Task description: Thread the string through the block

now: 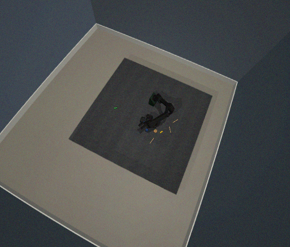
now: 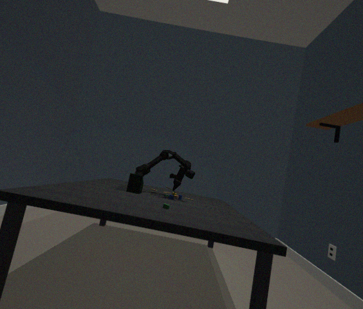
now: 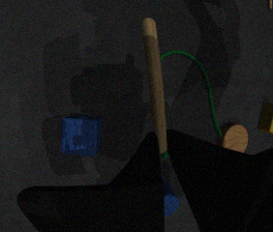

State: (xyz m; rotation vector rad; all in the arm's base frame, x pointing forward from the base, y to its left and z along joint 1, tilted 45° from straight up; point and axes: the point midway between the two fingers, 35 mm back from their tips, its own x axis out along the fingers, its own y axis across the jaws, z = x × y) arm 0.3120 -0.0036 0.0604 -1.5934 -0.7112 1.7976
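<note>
Right now my gripper tip is 1 cm past the blue block, 6 cm to the left of it and 5 cm above it. Also, from my gripper tip: thin wooden stick 1 cm behind, 1 cm above; yellow piece 3 cm ahead, 16 cm to the left, 5 cm below; round wooden button 4 cm ahead, 9 cm to the left, 5 cm below.
</note>
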